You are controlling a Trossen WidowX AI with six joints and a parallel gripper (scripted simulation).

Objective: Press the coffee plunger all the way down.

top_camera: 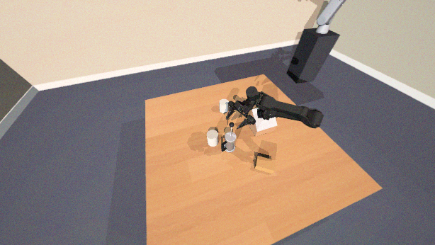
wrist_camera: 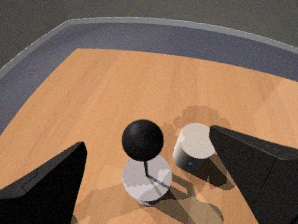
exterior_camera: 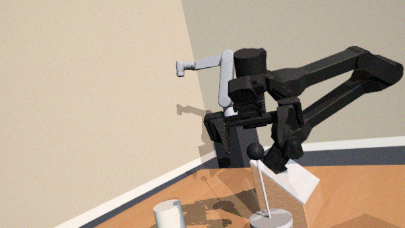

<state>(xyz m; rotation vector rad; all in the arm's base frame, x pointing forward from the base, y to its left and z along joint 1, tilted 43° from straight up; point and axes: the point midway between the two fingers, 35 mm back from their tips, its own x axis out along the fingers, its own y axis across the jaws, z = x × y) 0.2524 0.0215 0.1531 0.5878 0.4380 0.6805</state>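
The coffee press is 13 cm below my gripper tip, 1 cm to the left of it and 1 cm ahead of it. Also, from my gripper tip: small box (23 cm below, 19 cm to the left, 18 cm behind).
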